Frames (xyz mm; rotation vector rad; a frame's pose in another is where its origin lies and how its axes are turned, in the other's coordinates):
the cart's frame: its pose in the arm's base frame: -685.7 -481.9 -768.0 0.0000 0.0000 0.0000
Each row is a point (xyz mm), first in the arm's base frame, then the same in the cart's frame.
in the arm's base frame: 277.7 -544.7 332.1
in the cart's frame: 963.4 -62.8 1100.1
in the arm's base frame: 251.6 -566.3 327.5
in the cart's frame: 937.3 -84.4 1095.5
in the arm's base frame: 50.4 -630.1 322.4
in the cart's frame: 736.1 -148.2 1090.4
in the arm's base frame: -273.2 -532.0 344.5
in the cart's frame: 412.5 -50.1 1112.5
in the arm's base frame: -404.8 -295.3 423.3
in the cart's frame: 280.9 186.6 1191.3
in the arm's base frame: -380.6 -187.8 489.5
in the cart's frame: 305.1 294.1 1257.5
